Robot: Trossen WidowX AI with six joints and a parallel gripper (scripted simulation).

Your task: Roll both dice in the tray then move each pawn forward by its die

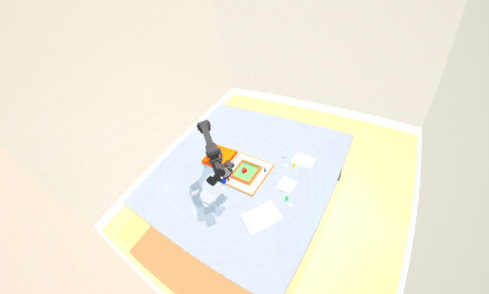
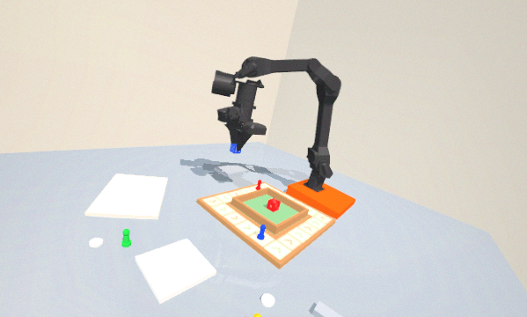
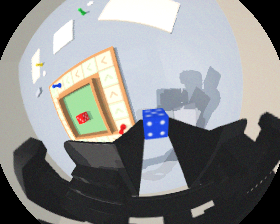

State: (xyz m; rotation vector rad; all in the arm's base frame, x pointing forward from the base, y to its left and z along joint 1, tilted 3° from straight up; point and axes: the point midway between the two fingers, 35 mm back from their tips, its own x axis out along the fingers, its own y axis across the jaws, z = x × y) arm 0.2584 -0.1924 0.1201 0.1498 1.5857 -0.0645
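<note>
The red pawn is 10 cm below my gripper tip, 8 cm to the left of it and 6 cm behind it. Also, from my gripper tip: green pawn (36 cm ahead, 12 cm to the left, 11 cm below); then blue pawn (26 cm to the left, 13 cm ahead, 10 cm below); then yellow pawn (38 cm to the left, 28 cm ahead, 11 cm below).
</note>
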